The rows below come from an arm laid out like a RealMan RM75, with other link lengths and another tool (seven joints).
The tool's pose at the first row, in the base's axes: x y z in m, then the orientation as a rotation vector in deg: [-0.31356, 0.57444, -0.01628, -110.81, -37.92, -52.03]
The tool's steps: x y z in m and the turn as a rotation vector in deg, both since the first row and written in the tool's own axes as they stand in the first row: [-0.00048, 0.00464, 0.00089, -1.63, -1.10, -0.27]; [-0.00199, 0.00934, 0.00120, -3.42, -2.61, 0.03]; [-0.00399, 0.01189, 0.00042, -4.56, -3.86, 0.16]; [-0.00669, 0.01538, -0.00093, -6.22, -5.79, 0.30]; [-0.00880, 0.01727, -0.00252, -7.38, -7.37, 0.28]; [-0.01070, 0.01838, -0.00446, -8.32, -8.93, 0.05]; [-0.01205, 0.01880, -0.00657, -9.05, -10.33, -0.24]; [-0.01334, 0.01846, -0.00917, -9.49, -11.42, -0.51]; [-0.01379, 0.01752, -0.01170, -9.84, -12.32, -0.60]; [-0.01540, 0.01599, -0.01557, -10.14, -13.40, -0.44]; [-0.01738, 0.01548, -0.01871, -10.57, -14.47, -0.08]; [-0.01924, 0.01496, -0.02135, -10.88, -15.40, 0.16]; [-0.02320, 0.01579, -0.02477, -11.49, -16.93, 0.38]
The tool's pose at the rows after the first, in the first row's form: [-0.31014, 0.57296, -0.01923, -112.84, -38.29, -51.99]; [-0.30749, 0.57085, -0.02283, -115.33, -38.24, -51.27]; [-0.30706, 0.56877, -0.02540, -117.07, -38.44, -50.57]; [-0.30655, 0.56567, -0.02878, -119.66, -38.84, -49.45]; [-0.30695, 0.56318, -0.03083, -121.57, -39.37, -48.49]; [-0.30791, 0.56078, -0.03220, -123.23, -40.19, -47.56]; [-0.30911, 0.55860, -0.03275, -124.61, -41.06, -46.71]; [-0.31099, 0.55637, -0.03270, -125.55, -41.83, -46.01]; [-0.31280, 0.55456, -0.03172, -126.33, -42.32, -45.33]; [-0.31617, 0.55176, -0.03091, -127.19, -42.68, -44.29]; [-0.31877, 0.54907, -0.03114, -128.20, -42.76, -43.18]; [-0.32113, 0.54683, -0.03145, -128.99, -42.93, -42.22]; [-0.32402, 0.54307, -0.03382, -130.36, -43.35, -40.79]
